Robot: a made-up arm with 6 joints.
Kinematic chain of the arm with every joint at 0, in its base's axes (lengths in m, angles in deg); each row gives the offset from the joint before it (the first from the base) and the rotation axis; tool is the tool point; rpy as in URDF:
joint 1: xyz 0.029 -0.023 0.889 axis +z
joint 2: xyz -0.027 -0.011 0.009 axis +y
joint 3: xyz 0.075 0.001 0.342 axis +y
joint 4: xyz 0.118 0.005 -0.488 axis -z
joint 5: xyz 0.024 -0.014 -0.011 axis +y
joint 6: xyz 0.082 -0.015 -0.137 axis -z
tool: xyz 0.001 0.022 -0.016 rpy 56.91 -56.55 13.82
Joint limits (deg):
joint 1: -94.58..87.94
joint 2: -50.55..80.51
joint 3: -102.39..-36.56
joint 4: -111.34..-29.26
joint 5: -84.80..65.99
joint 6: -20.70..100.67
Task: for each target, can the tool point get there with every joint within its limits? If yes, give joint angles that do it. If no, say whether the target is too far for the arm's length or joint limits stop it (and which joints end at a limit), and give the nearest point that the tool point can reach.
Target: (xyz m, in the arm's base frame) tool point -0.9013 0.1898 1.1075
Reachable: no: joint limits stop it (at a limit: joint 1, joint 3, joint 6) | nearest point -0.1640 0.2588 1.2045 | short by 0.747 m
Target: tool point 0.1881 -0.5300 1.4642
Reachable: yes | joints -75.08 -28.83 -69.38 -101.78 33.80 67.98
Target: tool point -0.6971 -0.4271 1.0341
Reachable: no: joint limits stop it (at a limit: joint 1, joint 3, joint 5, joint 6) | nearest point -0.1013 -0.5170 1.0458 | short by 0.603 m
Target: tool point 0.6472 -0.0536 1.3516
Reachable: yes | joints -0.54 -16.56 -72.35 -66.08 43.14 5.87
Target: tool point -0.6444 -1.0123 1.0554
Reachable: no: too far | nearest point -0.1264 -0.8956 1.0321 | short by 0.531 m
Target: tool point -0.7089 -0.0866 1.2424
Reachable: no: joint limits stop it (at a limit: joint 2, joint 3, joint 5) | nearest point -0.2708 -0.0488 1.6432 | short by 0.595 m
